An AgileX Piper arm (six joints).
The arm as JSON. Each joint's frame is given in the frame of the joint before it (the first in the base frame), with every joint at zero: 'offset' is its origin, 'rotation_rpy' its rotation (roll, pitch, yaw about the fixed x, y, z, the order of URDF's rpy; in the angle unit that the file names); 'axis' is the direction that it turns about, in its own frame. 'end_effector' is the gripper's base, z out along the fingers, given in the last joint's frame.
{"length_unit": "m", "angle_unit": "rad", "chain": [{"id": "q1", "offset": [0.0, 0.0, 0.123], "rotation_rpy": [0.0, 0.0, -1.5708], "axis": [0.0, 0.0, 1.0]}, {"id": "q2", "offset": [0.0, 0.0, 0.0], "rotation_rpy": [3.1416, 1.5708, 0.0], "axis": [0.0, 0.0, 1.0]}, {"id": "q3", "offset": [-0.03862, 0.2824, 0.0], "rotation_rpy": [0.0, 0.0, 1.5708], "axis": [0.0, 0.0, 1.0]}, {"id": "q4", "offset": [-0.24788, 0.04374, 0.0], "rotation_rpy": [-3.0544, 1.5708, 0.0], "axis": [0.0, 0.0, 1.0]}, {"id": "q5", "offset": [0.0, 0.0, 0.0], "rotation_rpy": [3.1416, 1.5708, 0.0], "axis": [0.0, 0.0, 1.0]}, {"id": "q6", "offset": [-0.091, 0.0, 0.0], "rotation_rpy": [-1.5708, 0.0, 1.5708], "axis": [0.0, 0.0, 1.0]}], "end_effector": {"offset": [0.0, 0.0, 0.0], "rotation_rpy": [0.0, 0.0, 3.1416]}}
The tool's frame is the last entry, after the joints.
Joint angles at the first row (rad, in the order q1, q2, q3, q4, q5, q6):
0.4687 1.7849 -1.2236 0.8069 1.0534 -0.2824
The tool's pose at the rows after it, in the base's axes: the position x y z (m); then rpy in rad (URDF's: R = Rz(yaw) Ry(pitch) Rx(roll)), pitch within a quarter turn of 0, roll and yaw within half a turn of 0:
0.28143 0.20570 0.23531 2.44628 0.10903 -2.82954
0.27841 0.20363 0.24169 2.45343 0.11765 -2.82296
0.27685 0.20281 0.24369 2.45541 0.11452 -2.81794
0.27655 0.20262 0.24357 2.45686 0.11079 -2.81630
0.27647 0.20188 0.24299 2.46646 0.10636 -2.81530
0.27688 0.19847 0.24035 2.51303 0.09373 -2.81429
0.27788 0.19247 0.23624 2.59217 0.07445 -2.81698
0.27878 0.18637 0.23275 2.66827 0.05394 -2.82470
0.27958 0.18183 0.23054 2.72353 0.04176 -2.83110
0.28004 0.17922 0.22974 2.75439 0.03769 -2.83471
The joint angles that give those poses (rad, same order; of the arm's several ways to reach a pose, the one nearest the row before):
0.4687 1.7621 -1.2298 0.7931 1.0548 -0.2656
0.4687 1.7415 -1.2298 0.7785 1.0654 -0.2562
0.4687 1.7348 -1.2298 0.7728 1.0752 -0.2513
0.4687 1.7349 -1.2297 0.7704 1.0786 -0.2490
0.4687 1.7348 -1.2297 0.7588 1.0803 -0.2416
0.4687 1.7348 -1.2298 0.7047 1.0803 -0.2092
0.4687 1.7349 -1.2298 0.6133 1.0803 -0.1532
0.4687 1.7349 -1.2297 0.5252 1.0848 -0.0951
0.4687 1.7349 -1.2298 0.4619 1.0889 -0.0546
0.4687 1.7339 -1.2297 0.4267 1.0907 -0.0330

